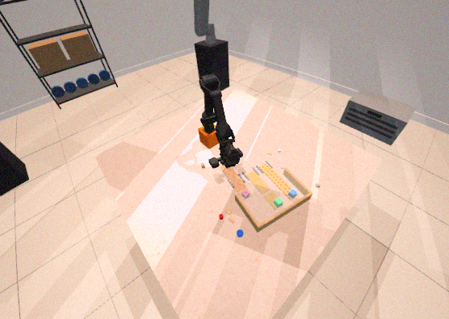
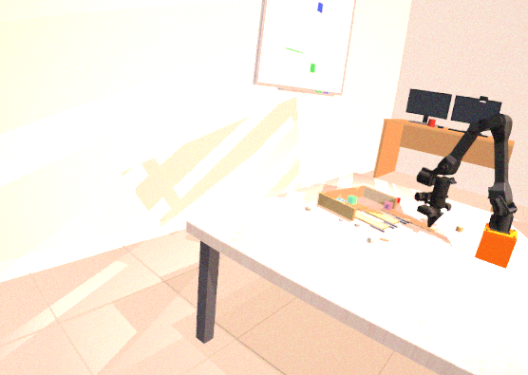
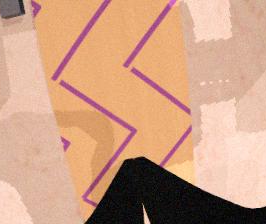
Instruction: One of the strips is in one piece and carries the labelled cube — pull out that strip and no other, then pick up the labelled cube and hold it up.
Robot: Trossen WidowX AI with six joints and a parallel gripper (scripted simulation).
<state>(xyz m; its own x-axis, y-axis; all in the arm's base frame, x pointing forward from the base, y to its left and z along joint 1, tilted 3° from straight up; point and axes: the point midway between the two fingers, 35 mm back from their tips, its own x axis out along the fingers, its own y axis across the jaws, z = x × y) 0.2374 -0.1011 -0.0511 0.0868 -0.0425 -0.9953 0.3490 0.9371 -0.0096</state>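
Now: gripper tip 90 mm short of the strip and 30 mm to the left of it. From my gripper tip the other things lie so: red piece (240 mm to the right, 180 mm ahead, 10 mm above); then blue disc (300 mm ahead, 240 mm to the right).
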